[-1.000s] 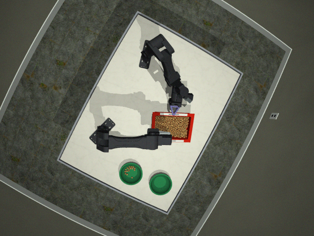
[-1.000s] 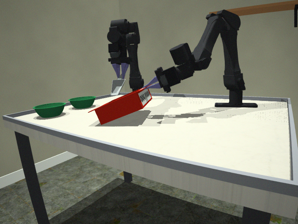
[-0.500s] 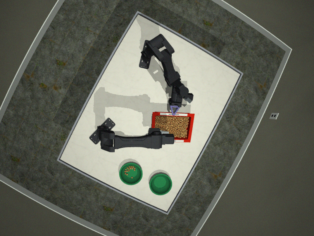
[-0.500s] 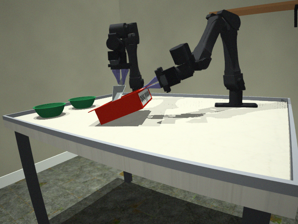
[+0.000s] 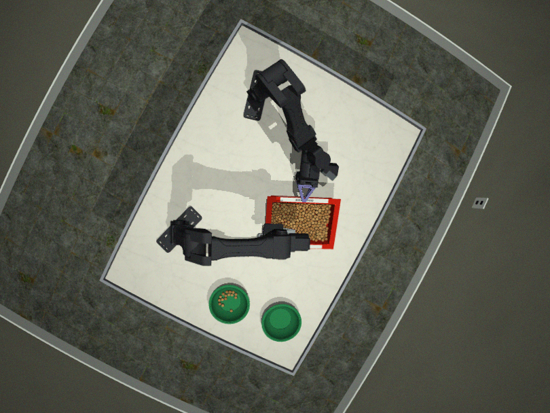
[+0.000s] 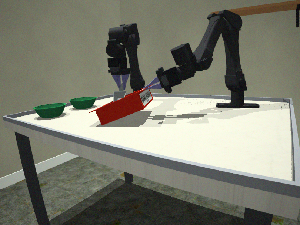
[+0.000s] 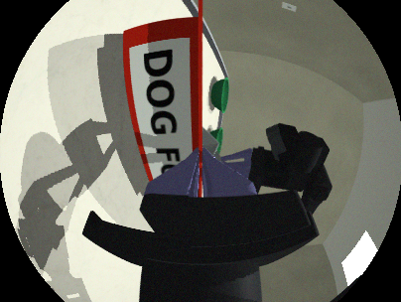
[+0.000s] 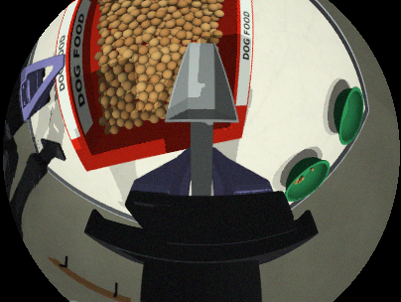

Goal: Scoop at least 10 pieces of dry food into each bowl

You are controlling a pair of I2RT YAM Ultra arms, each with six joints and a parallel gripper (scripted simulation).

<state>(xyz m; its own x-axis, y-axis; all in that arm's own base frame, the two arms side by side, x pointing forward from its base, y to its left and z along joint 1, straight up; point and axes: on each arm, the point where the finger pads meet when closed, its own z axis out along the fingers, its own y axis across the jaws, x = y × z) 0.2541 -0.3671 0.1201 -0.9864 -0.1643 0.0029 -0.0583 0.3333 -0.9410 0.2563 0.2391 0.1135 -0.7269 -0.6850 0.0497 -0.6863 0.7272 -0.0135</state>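
Right now the box is 80 mm ahead of my right hand, 100 mm to the left of it and 40 mm below it. Round my right hand: grey scoop: 30 mm ahead, 20 mm to the left, 30 mm below.
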